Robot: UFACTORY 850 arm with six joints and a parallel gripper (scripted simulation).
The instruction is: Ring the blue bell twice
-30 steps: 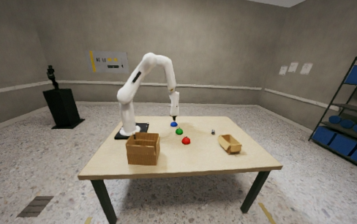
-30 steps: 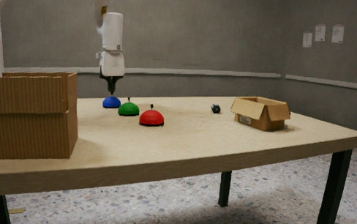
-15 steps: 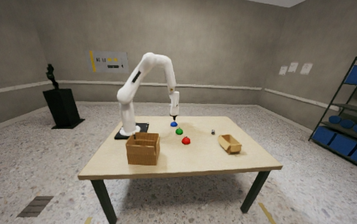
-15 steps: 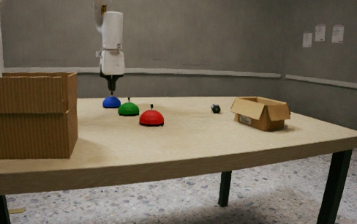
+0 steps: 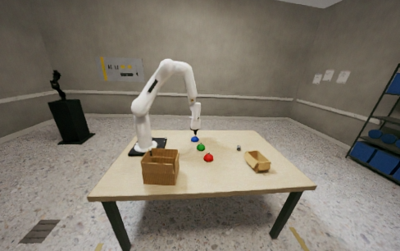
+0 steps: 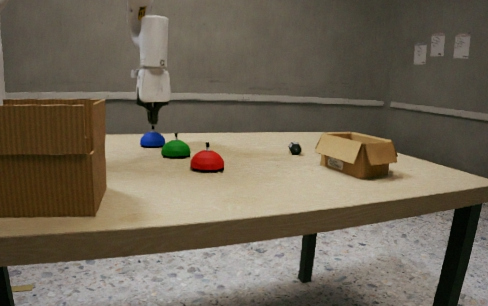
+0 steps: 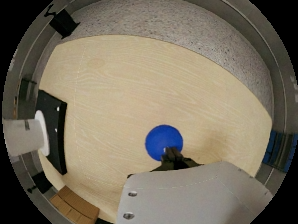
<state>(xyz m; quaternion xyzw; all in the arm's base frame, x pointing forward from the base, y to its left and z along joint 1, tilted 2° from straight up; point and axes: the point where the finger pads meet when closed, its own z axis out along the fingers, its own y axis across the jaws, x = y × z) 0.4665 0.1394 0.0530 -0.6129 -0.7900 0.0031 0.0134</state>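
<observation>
Right now the blue bell is 5 cm below my hand. Also, from my hand: small dark object: 41 cm ahead, 21 cm to the right, 8 cm below; red bell: 8 cm ahead, 32 cm to the right, 5 cm below; green bell: 4 cm ahead, 16 cm to the right, 5 cm below.
</observation>
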